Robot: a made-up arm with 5 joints.
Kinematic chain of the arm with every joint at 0, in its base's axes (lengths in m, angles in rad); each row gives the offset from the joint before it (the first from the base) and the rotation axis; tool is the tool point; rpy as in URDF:
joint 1: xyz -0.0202 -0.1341 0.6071 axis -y
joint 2: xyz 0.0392 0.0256 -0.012 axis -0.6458 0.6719 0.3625
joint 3: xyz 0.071 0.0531 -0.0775 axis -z
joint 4: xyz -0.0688 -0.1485 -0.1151 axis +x
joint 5: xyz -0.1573 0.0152 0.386 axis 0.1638 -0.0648 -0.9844
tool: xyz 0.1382 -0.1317 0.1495 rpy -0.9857 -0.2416 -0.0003
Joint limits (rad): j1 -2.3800..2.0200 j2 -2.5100..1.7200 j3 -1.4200..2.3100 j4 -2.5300..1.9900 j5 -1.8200..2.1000
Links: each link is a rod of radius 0.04 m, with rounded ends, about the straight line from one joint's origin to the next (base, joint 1, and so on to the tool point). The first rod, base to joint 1, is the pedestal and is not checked.
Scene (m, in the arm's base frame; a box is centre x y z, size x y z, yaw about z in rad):
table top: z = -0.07
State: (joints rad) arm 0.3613 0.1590 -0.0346 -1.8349 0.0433
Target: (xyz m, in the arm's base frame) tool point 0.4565 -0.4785 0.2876
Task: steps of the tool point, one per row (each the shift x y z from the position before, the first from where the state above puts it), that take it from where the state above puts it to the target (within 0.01 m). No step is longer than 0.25 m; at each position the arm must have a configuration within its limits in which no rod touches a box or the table.
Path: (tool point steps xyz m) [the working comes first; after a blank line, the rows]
Joints at the target: 1.5879 1.0386 -0.0108 -2.5300 -1.0971
Straight joint move there: clear.

1: 0.1048 -0.0794 -0.1245
2: 0.1260 -0.1339 -0.0748
3: 0.1179 -0.1774 -0.0087
4: 0.0749 -0.2013 0.0552
5: 0.0046 -0.2002 0.0966

